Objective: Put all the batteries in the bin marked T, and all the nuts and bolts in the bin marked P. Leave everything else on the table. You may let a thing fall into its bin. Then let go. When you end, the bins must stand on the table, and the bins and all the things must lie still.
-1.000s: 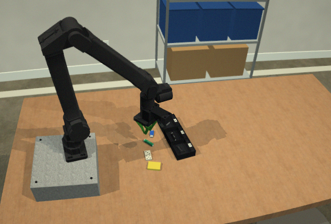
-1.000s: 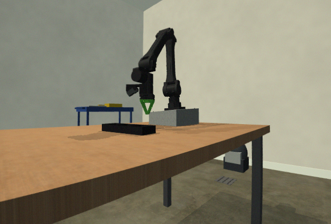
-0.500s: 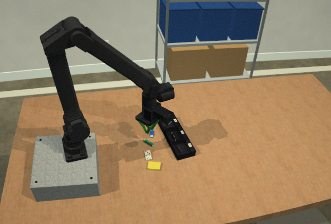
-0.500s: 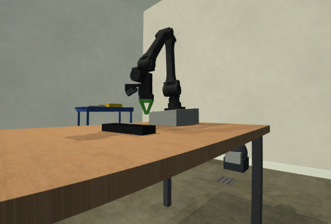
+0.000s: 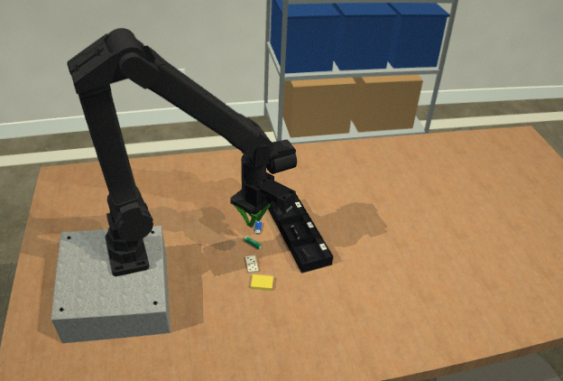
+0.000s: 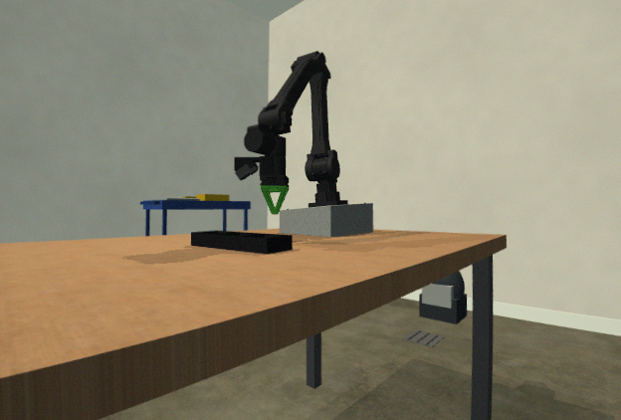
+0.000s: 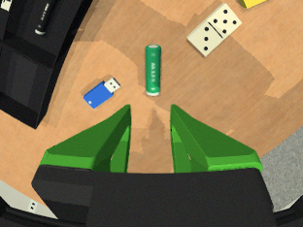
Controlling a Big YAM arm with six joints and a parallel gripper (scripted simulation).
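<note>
Right now the green battery is 80 mm below my hand. Round my hand: blue usb stick (80 mm below, 50 mm to the left, 30 mm ahead); white domino (80 mm below, 70 mm to the right, 30 mm behind); black battery (120 mm ahead, 70 mm below, 10 mm to the right).
</note>
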